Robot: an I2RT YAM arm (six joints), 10 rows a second.
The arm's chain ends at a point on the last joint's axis. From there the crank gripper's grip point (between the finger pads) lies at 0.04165 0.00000 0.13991 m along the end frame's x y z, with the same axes.
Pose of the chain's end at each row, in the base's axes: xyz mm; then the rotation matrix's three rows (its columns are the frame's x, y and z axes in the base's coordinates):
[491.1 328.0 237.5], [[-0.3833 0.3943 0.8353], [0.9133 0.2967 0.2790], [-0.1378 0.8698 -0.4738]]
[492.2 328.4 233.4], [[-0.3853 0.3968 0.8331], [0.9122 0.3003 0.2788], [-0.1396 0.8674 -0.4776]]
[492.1 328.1 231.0], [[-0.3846 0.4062 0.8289], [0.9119 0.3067 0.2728], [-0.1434 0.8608 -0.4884]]
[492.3 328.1 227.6], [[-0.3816 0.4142 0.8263], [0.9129 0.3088 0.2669], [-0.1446 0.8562 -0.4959]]
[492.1 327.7 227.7], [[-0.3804 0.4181 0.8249], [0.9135 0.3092 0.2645], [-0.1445 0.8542 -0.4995]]
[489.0 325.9 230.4], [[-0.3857 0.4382 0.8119], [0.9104 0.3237 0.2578], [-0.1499 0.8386 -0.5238]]
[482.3 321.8 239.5], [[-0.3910 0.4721 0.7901], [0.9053 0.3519 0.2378], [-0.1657 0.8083 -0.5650]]
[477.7 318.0 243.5], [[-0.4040 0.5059 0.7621], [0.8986 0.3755 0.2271], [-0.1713 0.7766 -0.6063]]
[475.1 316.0 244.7], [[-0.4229 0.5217 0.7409], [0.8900 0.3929 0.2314], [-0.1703 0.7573 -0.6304]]
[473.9 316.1 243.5], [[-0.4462 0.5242 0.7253], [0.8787 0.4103 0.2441], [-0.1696 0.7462 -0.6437]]
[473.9 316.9 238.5], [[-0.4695 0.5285 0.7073], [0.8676 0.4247 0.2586], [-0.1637 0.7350 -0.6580]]
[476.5 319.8 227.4], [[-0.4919 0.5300 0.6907], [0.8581 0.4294 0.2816], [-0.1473 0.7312 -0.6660]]
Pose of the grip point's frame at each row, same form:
[592.0 405.1 165.5], [[-0.3833 0.3943 0.8353], [0.9133 0.2967 0.2790], [-0.1378 0.8698 -0.4738]]
[592.7 405.4 160.8], [[-0.3853 0.3968 0.8331], [0.9122 0.3003 0.2788], [-0.1396 0.8674 -0.4776]]
[592.1 404.2 156.7], [[-0.3846 0.4062 0.8289], [0.9119 0.3067 0.2728], [-0.1434 0.8608 -0.4884]]
[592.0 403.5 152.2], [[-0.3816 0.4142 0.8263], [0.9129 0.3088 0.2669], [-0.1446 0.8562 -0.4959]]
[591.7 402.8 151.8], [[-0.3804 0.4181 0.8249], [0.9135 0.3092 0.2645], [-0.1445 0.8542 -0.4995]]
[586.5 399.9 150.9], [[-0.3857 0.4382 0.8119], [0.9104 0.3237 0.2578], [-0.1499 0.8386 -0.5238]]
[576.6 392.8 153.5], [[-0.3910 0.4721 0.7901], [0.9053 0.3519 0.2378], [-0.1657 0.8083 -0.5650]]
[567.5 387.2 151.5], [[-0.4040 0.5059 0.7621], [0.8986 0.3755 0.2271], [-0.1713 0.7766 -0.6063]]
[561.1 385.4 149.4], [[-0.4229 0.5217 0.7409], [0.8900 0.3929 0.2314], [-0.1703 0.7573 -0.6304]]
[556.8 386.8 146.4], [[-0.4462 0.5242 0.7253], [0.8787 0.4103 0.2441], [-0.1696 0.7462 -0.6437]]
[553.3 389.2 139.6], [[-0.4695 0.5285 0.7073], [0.8676 0.4247 0.2586], [-0.1637 0.7350 -0.6580]]
[552.6 394.9 128.1], [[-0.4919 0.5300 0.6907], [0.8581 0.4294 0.2816], [-0.1473 0.7312 -0.6660]]

